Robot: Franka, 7 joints.
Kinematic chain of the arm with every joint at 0, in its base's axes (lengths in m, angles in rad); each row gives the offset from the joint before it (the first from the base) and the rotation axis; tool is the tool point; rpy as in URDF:
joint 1: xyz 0 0 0.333 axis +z
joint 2: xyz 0 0 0 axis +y
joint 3: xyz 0 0 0.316 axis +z
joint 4: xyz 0.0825 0 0 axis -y
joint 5: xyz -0.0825 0 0.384 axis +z
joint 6: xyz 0 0 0 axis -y
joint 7: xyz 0.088 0 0 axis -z
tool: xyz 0 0 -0.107 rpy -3.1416 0 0
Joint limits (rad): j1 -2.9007..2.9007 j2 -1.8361..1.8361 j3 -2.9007..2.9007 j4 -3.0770..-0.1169 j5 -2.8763..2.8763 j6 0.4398..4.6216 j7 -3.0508..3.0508
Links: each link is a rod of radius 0.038 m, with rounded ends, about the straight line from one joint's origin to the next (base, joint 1, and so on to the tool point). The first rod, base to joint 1, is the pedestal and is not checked.
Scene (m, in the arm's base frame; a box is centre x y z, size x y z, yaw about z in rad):
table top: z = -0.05
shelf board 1: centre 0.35 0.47 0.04 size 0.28 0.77 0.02 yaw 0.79
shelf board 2: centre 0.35 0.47 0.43 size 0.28 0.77 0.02 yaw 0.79
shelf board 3: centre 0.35 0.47 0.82 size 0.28 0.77 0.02 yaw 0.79
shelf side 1: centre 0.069 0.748 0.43 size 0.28 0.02 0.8 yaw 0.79
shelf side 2: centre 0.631 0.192 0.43 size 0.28 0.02 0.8 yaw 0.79
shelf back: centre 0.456 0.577 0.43 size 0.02 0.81 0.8 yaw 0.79
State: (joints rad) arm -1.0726 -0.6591 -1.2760 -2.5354 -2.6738 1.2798 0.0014
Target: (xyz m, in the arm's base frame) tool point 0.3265 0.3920 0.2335
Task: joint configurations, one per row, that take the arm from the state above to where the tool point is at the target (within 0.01 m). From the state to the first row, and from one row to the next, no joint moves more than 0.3 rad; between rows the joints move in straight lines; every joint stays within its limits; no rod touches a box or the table.
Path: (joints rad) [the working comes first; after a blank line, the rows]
Joints at the target: -2.5307 -0.4587 -2.6897 -2.4092 -2.3959 1.1094 0.0014
Straight joint move there: clear.

1: -1.3642 -0.6190 -1.5587 -2.5102 -2.6182 1.2457 0.0014
2: -1.6558 -0.5789 -1.8415 -2.4849 -2.5626 1.2116 0.0014
3: -1.9475 -0.5389 -2.1242 -2.4597 -2.5071 1.1775 0.0014
4: -2.2391 -0.4988 -2.4070 -2.4345 -2.4515 1.1435 0.0014
5: -2.5307 -0.4587 -2.6897 -2.4092 -2.3959 1.1094 0.0014

